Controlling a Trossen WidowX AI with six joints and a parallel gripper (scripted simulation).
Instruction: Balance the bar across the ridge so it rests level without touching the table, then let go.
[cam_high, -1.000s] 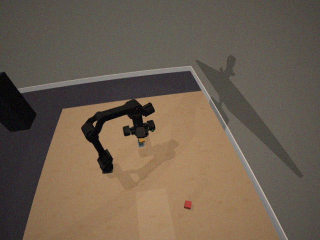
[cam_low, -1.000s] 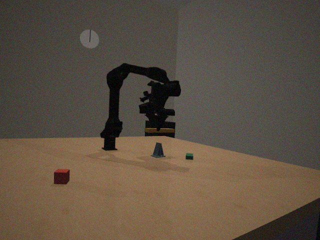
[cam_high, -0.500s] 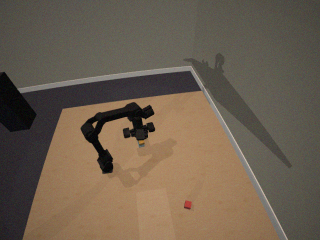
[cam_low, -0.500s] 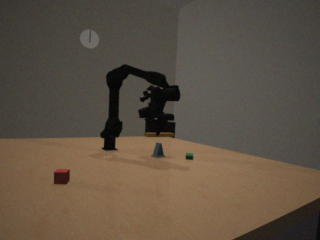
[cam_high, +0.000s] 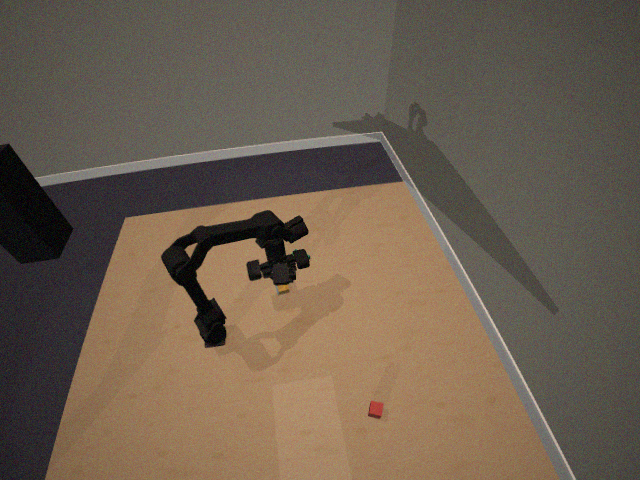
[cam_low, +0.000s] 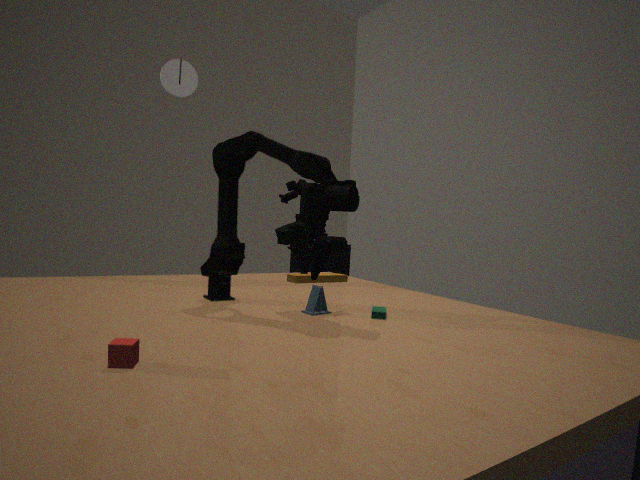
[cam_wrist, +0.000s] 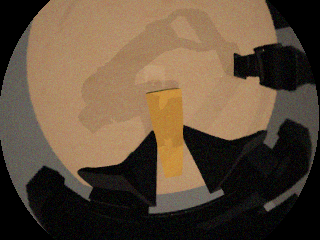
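Right now my gripper tip is 3 cm to the right of the bar. Round my gripper tip: red cube (42 cm to the right, 21 cm ahead, 6 cm below); then small green block (15 cm to the left, 8 cm ahead, 7 cm below).
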